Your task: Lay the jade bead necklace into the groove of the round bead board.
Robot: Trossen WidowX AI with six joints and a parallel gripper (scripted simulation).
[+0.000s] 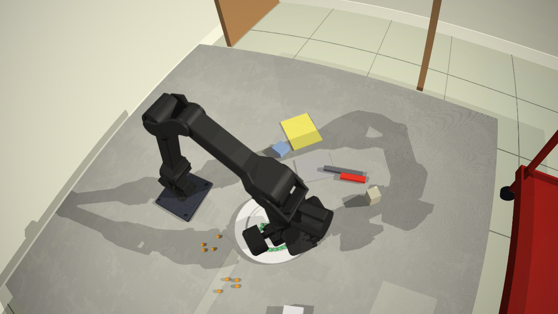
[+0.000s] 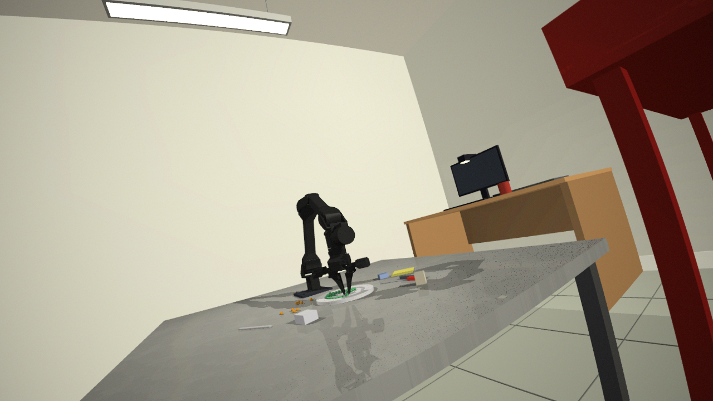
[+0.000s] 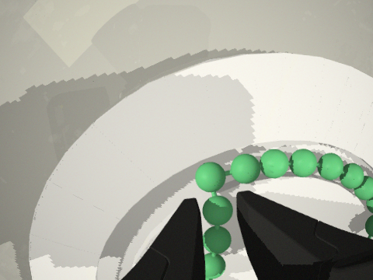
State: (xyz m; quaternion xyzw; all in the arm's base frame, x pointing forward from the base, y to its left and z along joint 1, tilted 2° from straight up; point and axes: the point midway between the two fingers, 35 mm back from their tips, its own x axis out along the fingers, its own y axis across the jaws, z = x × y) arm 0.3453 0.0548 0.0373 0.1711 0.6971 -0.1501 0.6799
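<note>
Now: gripper tip 6 cm past the inner disc, 1 cm to the right of it and 1 cm above it. Round my gripper tip: grey sheet 21 cm to the left, 7 cm behind, 2 cm below; then red bar 24 cm to the left, 2 cm ahead, 1 cm below; then bead board 6 cm behind, 1 cm to the left, 1 cm below.
</note>
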